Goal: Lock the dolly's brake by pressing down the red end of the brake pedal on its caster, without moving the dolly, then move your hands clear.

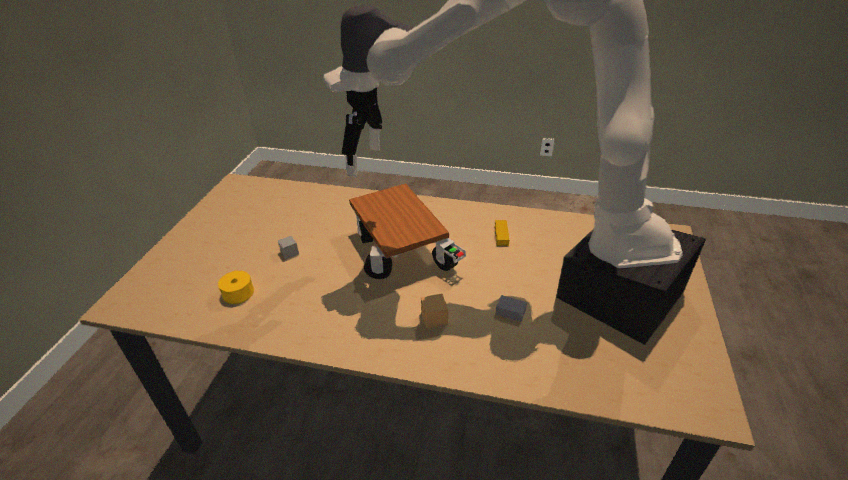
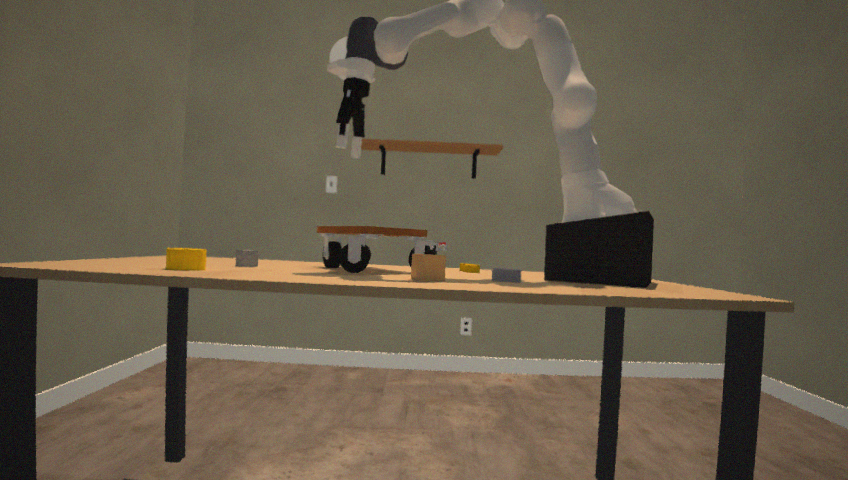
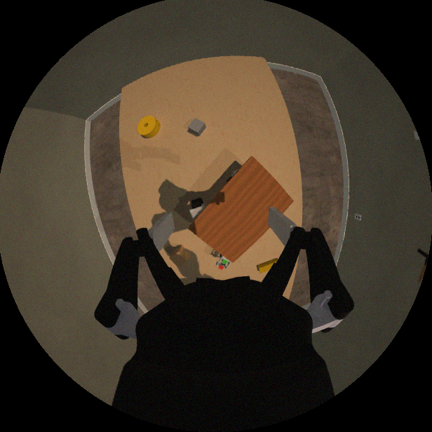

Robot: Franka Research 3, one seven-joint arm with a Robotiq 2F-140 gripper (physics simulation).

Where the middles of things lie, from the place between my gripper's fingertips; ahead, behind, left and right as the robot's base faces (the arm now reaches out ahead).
Now: hand 100 mm past the dolly (image 1: 398, 221), 60 mm to the left of it and 270 mm above it. Also, from my hand: caster (image 1: 440, 245) 230 mm behind, 10 mm to the left, 290 mm below; yellow cylinder (image 1: 236, 287) 350 mm ahead, 230 mm to the left, 310 mm below; orange block (image 2: 425, 267) 230 mm behind, 230 mm to the left, 310 mm below.
